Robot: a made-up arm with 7 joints.
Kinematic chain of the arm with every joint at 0, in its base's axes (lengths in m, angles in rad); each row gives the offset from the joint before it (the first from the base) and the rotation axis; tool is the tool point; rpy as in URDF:
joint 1: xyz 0 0 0.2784 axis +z
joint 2: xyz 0 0 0 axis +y
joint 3: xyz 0 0 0.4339 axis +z
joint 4: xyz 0.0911 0 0 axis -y
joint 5: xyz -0.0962 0 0.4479 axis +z
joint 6: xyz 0 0 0 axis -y
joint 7: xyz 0.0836 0 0 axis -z
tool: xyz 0 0 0 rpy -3.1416 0 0
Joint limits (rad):
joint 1: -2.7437..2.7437
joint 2: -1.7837..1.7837
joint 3: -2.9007..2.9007
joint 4: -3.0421..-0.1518
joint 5: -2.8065..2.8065
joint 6: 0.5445..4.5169
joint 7: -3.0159..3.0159
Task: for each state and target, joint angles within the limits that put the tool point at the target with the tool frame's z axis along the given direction. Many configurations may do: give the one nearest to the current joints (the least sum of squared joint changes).
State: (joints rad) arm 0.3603 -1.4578 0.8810 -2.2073 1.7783 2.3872 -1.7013
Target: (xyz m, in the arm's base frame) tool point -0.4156 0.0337 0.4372 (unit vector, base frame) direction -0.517 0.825 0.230
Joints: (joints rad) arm 1.1381 -1.7837 1.2389 -2.4044 2.5045 2.8704 -1.7013
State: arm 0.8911 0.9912 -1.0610 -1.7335 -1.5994 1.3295 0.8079
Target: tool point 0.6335 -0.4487 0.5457 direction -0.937 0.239 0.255
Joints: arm 0.2174 0.9085 -1.3014 -1.4128 -0.9509 0.8102 0.8079
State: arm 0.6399 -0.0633 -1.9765 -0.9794 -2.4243 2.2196 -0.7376
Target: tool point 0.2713 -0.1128 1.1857 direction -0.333 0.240 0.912
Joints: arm 0.7398 0.2320 -2.0031 -0.4733 -2.5255 2.2944 -0.7376
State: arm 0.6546 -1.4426 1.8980 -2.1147 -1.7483 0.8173 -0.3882
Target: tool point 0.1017 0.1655 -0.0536 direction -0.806 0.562 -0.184
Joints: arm -0.2270 -1.7837 2.7639 -2.8367 -2.4255 0.5539 -0.3882
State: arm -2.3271 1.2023 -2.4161 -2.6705 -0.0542 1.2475 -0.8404
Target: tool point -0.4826 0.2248 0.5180 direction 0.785 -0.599 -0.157
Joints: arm -2.3971 1.5455 -1.9755 -2.1091 -0.3625 0.7535 -0.8404
